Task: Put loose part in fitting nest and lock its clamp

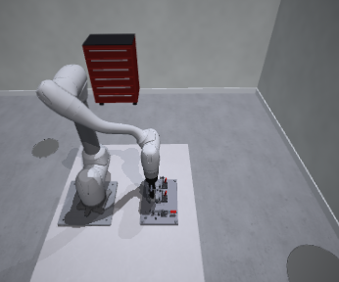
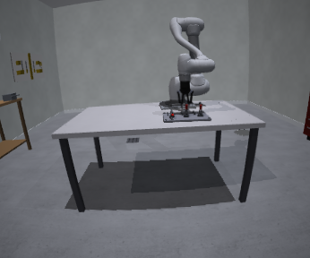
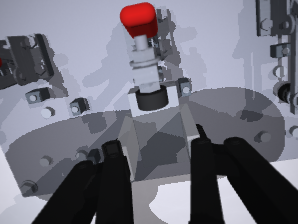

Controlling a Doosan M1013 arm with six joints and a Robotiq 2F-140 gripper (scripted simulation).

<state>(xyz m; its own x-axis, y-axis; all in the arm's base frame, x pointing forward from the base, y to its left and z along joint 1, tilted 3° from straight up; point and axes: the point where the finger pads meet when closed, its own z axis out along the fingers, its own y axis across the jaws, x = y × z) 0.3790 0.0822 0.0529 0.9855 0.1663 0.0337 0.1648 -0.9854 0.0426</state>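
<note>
Now: the grey loose part 30 mm below my hand. Round my hand: grey fixture plate 60 mm below, 50 mm ahead.
</note>
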